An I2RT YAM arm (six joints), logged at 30 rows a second.
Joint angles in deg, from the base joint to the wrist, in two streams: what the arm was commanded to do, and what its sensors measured. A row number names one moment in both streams.
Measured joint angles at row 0: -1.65 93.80 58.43 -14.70 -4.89 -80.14
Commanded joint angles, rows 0 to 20: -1.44 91.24 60.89 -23.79 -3.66 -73.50; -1.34 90.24 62.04 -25.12 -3.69 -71.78; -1.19 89.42 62.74 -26.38 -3.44 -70.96; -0.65 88.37 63.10 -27.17 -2.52 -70.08; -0.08 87.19 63.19 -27.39 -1.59 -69.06; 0.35 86.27 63.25 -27.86 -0.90 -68.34; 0.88 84.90 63.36 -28.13 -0.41 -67.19; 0.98 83.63 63.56 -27.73 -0.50 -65.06; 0.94 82.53 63.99 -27.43 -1.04 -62.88; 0.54 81.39 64.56 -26.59 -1.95 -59.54; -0.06 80.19 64.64 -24.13 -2.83 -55.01; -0.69 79.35 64.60 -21.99 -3.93 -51.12; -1.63 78.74 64.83 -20.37 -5.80 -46.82; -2.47 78.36 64.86 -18.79 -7.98 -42.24; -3.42 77.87 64.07 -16.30 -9.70 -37.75; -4.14 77.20 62.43 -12.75 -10.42 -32.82; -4.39 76.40 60.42 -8.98 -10.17 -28.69; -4.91 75.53 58.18 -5.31 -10.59 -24.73; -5.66 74.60 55.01 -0.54 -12.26 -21.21; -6.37 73.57 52.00 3.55 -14.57 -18.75; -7.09 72.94 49.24 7.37 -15.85 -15.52
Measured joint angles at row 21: -5.85 74.48 54.96 -5.26 -9.34 -31.42
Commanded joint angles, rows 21 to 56: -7.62 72.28 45.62 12.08 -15.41 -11.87; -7.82 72.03 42.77 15.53 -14.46 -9.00; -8.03 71.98 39.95 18.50 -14.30 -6.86; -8.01 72.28 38.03 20.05 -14.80 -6.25; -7.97 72.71 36.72 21.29 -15.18 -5.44; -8.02 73.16 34.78 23.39 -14.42 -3.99; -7.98 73.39 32.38 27.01 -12.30 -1.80; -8.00 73.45 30.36 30.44 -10.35 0.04; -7.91 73.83 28.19 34.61 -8.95 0.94; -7.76 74.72 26.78 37.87 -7.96 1.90; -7.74 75.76 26.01 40.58 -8.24 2.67; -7.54 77.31 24.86 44.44 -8.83 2.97; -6.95 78.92 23.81 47.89 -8.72 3.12; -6.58 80.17 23.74 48.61 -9.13 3.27; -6.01 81.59 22.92 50.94 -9.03 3.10; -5.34 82.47 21.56 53.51 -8.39 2.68; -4.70 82.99 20.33 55.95 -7.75 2.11; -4.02 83.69 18.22 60.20 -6.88 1.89; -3.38 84.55 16.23 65.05 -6.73 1.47; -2.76 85.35 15.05 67.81 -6.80 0.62; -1.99 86.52 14.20 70.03 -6.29 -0.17; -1.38 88.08 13.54 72.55 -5.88 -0.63; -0.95 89.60 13.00 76.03 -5.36 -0.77; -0.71 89.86 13.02 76.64 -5.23 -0.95; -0.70 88.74 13.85 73.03 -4.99 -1.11; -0.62 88.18 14.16 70.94 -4.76 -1.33; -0.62 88.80 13.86 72.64 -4.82 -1.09; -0.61 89.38 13.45 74.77 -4.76 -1.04; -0.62 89.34 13.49 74.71 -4.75 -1.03; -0.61 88.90 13.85 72.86 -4.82 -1.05; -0.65 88.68 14.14 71.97 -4.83 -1.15; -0.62 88.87 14.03 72.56 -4.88 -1.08; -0.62 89.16 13.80 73.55 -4.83 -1.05; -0.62 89.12 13.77 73.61 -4.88 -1.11; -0.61 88.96 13.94 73.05 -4.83 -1.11; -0.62 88.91 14.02 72.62 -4.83 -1.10
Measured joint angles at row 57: -0.82 89.14 13.45 70.30 -5.28 -0.86
